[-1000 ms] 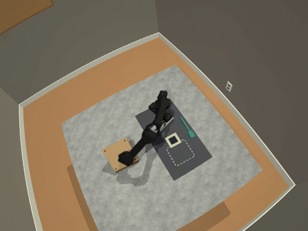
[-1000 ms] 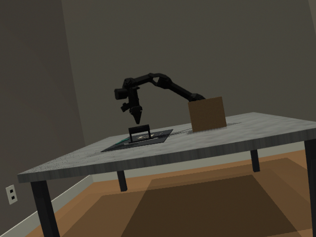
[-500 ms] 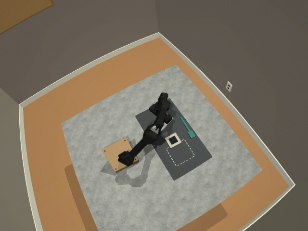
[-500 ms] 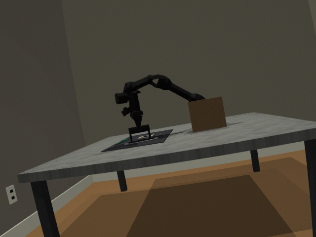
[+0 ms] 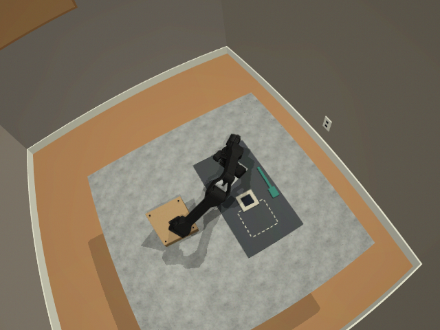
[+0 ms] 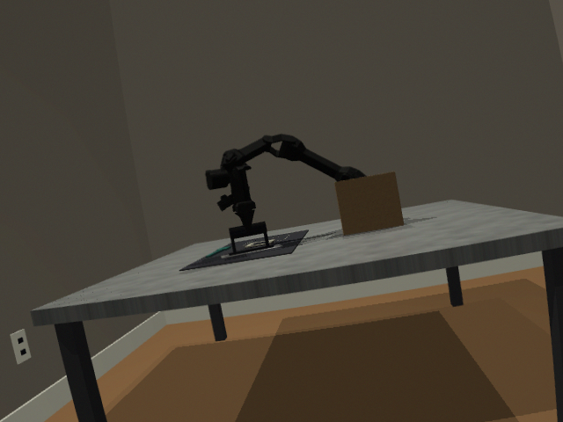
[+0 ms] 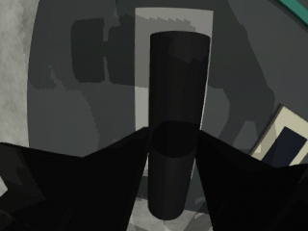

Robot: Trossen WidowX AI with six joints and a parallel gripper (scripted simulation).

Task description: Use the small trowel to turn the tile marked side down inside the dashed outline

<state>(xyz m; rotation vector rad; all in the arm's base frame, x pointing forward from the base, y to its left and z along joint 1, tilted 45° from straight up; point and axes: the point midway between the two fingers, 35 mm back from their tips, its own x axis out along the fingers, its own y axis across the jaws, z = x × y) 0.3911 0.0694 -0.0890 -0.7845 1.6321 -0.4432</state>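
My gripper tip is 3 cm above the small trowel, 2 cm past it and 1 cm to the left of it. Round my gripper tip: dark mat (13 cm to the right, 8 cm below, 1 cm ahead); cream tile (17 cm to the right, 6 cm below, 1 cm behind); teal flat tool (16 cm to the right, 15 cm ahead, 6 cm below).
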